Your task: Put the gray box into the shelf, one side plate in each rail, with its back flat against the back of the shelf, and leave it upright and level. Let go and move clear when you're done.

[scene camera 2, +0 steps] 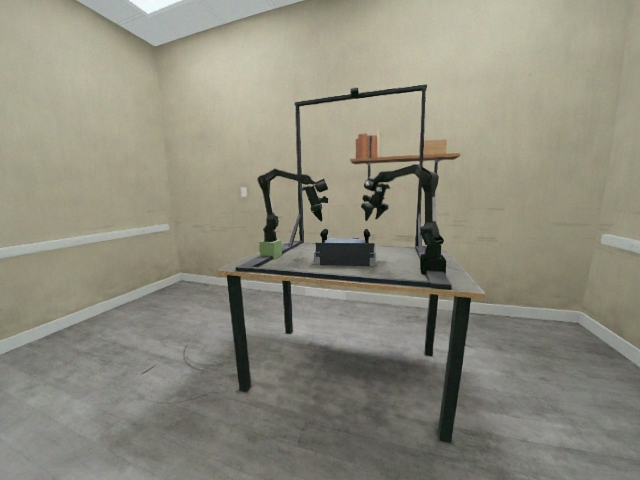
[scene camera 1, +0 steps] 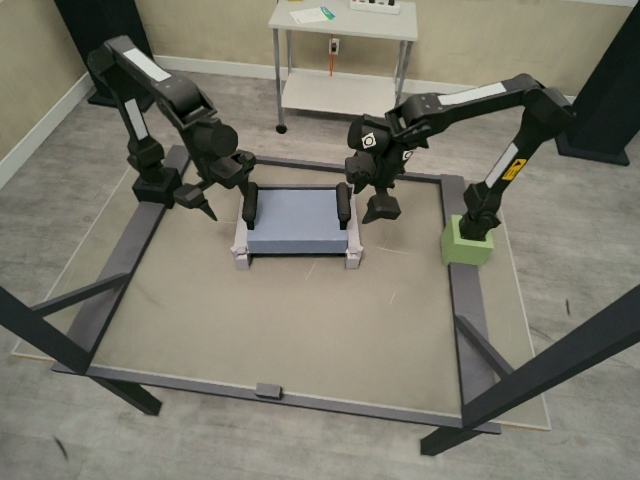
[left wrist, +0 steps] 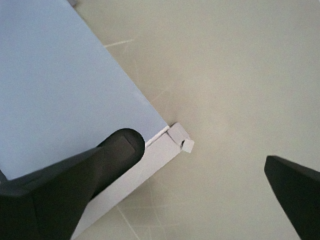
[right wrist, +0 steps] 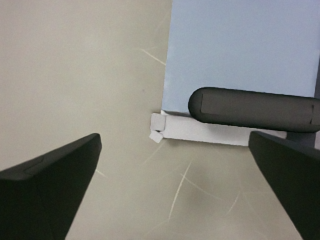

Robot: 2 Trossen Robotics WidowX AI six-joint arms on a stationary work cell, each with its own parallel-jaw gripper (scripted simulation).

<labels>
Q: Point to a gray box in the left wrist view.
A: At 71,95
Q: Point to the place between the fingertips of my right gripper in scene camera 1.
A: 359,208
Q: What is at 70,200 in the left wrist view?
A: My left gripper.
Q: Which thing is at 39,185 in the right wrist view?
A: My right gripper.
</labels>
